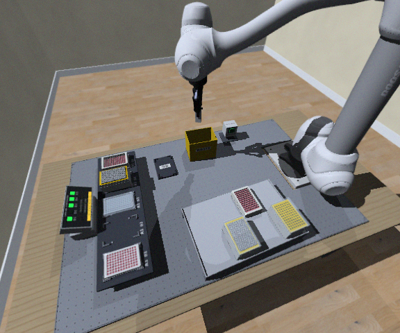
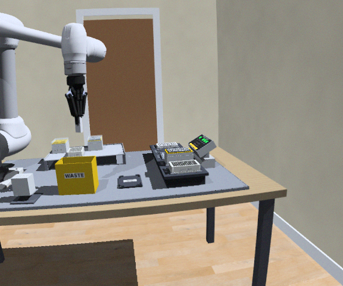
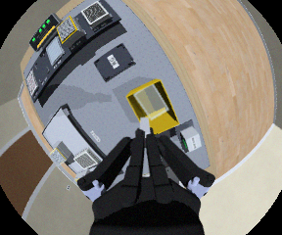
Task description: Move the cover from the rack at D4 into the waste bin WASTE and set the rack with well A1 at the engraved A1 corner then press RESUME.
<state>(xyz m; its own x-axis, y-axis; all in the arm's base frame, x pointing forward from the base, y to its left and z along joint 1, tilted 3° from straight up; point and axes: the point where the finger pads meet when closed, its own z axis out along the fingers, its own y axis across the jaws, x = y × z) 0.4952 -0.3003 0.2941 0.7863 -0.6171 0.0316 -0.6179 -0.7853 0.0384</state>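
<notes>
Now: hand 240 mm past the resume key box, 210 mm above it and 30 mm to the left of it. From my hand the other things lie so: yellow waste bin: 240 mm below, 30 mm behind, 20 mm to the right; then black nest: 280 mm below, 200 mm ahead, 10 mm to the right; then raised shelf: 460 mm to the left, 220 mm below, 40 mm ahead.
</notes>
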